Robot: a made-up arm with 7 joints.
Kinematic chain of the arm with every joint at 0, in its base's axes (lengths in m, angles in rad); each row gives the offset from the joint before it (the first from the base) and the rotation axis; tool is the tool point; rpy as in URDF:
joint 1: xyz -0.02 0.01 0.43 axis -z
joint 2: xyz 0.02 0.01 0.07 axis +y
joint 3: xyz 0 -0.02 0.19 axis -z
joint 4: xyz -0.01 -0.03 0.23 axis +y
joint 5: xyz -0.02 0 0.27 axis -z
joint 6: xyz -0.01 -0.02 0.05 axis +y
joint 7: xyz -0.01 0 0.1 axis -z
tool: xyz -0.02 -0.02 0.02 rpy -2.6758 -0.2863 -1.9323
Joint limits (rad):
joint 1: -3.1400..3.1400
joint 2: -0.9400..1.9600
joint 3: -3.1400..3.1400
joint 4: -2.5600..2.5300
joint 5: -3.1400..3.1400
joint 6: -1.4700..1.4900
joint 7: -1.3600..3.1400
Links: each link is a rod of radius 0.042 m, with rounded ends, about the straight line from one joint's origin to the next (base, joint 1, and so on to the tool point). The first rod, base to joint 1, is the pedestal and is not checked.
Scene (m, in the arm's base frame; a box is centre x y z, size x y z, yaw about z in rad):
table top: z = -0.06
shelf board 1: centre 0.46 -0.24 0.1 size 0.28 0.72 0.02 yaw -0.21
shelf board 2: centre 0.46 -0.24 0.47 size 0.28 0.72 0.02 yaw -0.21
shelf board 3: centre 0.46 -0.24 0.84 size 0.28 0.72 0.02 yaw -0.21
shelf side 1: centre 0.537 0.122 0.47 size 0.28 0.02 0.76 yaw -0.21
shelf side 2: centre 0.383 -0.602 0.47 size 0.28 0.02 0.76 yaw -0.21
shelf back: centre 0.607 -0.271 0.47 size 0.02 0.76 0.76 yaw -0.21
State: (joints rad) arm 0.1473 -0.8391 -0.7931 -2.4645 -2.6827 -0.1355 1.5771
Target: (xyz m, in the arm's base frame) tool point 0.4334 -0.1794 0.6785
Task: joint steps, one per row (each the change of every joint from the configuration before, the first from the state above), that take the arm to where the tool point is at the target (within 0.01 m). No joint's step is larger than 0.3 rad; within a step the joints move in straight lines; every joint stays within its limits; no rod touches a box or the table.
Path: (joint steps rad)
1: -0.1304 0.2485 -0.2180 0.0936 0.0263 -0.0221 -0.0003
2: -0.1303 0.2484 -0.2179 0.0936 0.0263 -0.0220 -0.0004
3: -0.1304 0.2485 -0.2180 0.0936 0.0263 -0.0221 -0.0003
4: -0.1303 0.2484 -0.2179 0.0936 0.0263 -0.0221 -0.0003
5: -0.1304 0.2485 -0.2180 0.0936 0.0263 -0.0220 -0.0004

